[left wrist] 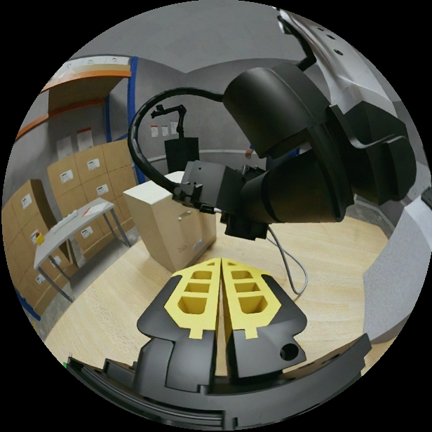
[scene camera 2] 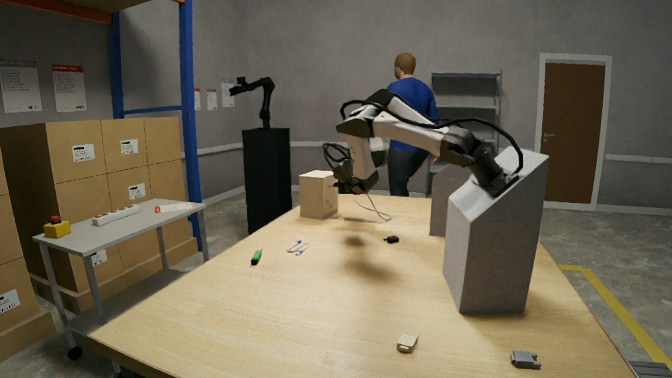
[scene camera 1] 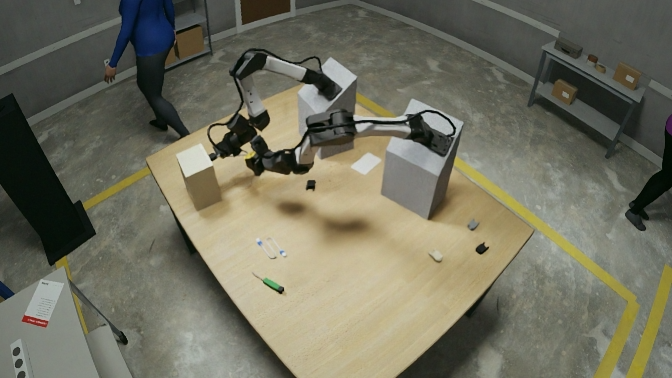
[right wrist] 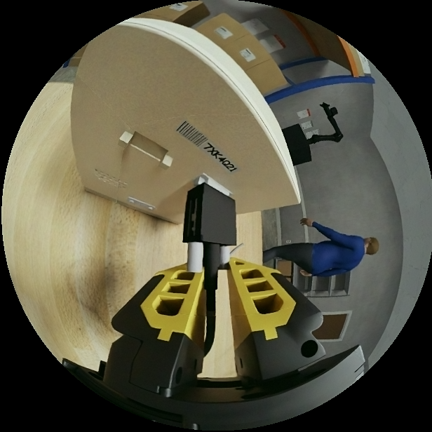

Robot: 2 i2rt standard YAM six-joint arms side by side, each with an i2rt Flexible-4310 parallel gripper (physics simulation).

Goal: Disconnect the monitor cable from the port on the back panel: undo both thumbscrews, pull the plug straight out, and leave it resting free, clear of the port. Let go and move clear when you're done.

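Places are measured from the left arm's base along level axes (x ahead, y left, z up), in centimetres.
Pixels of known places: left gripper, fingertip midpoint: [scene camera 1: 244,157]; left arm's base, link origin: [scene camera 2: 492,179] [scene camera 1: 425,135]; right arm's base, link origin: [scene camera 1: 325,84].
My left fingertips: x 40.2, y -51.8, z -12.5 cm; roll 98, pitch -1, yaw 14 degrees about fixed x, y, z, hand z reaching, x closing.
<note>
For each thing: its top centre in the pictures, then the offset to it from my left fingertips.
- beige box, top centre: [scene camera 1: 194,159] [scene camera 2: 319,173] dx +14.1, dy -15.1, dz +1.2 cm
- black connector, top centre: [scene camera 2: 392,237] [scene camera 1: 310,183] dx -17.8, dy +17.3, dz -16.2 cm
- green screwdriver, top centre: [scene camera 1: 266,280] [scene camera 2: 258,251] dx +26.1, dy +35.7, dz -16.0 cm
- white-blue cable, top centre: [scene camera 1: 270,246] [scene camera 2: 299,245] dx +14.5, dy +26.5, dz -16.9 cm
The beige box [scene camera 1: 202,182] [scene camera 2: 311,196] [left wrist: 170,227] [right wrist: 115,100] stands at the table's far left. The black plug [right wrist: 210,215] is at the port on its back panel. Two pale thumbscrews show beside the black strain relief, a nearer one [right wrist: 195,257] and a farther one [right wrist: 225,254]. My right gripper [right wrist: 217,262] is behind the plug, rolled relative to the panel. Its fingers stand partly apart around the strain relief and farther thumbscrew; whether they grip is unclear. The grey cable [left wrist: 298,293] [scene camera 2: 385,217] loops behind. My left gripper [scene camera 1: 250,156] [left wrist: 220,262] is shut and empty, away from the box.
A black connector [scene camera 1: 311,185] [scene camera 2: 392,240] lies mid-table. A green screwdriver [scene camera 1: 273,285] [scene camera 2: 256,257] and a white-blue cable [scene camera 1: 271,250] lie nearer the left edge. Beige [scene camera 1: 435,256] and grey [scene camera 1: 473,224] connectors lie toward the right. Grey pedestals [scene camera 1: 407,175] [scene camera 1: 345,95] carry the arms.
</note>
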